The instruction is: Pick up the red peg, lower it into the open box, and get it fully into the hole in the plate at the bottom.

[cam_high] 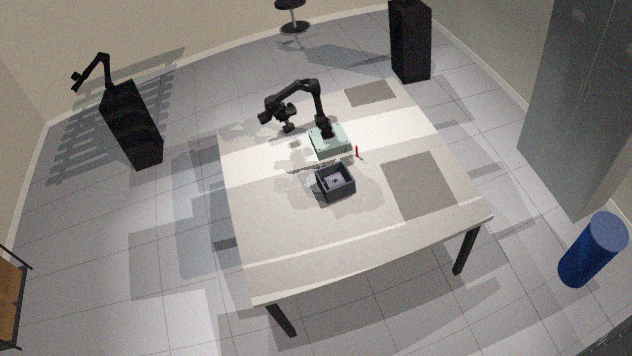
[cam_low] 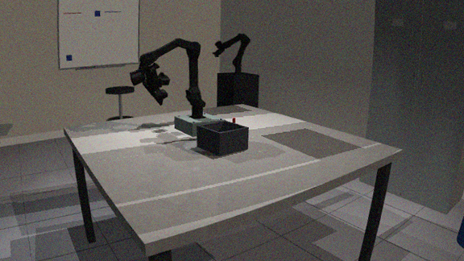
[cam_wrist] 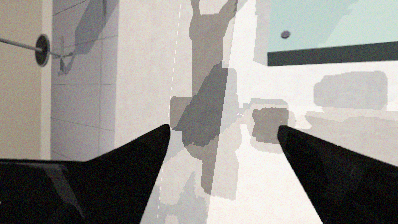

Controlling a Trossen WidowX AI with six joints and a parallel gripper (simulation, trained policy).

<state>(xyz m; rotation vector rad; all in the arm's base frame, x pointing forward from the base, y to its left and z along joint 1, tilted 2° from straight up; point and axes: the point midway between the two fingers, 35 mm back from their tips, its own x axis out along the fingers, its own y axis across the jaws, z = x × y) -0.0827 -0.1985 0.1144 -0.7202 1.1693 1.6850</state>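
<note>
Now: the red peg 310 mm to the left of my gripper tip, 260 mm ahead of it and 110 mm below it. Round my gripper tip: dark box 430 mm ahead, 130 mm to the left, 130 mm below.
</note>
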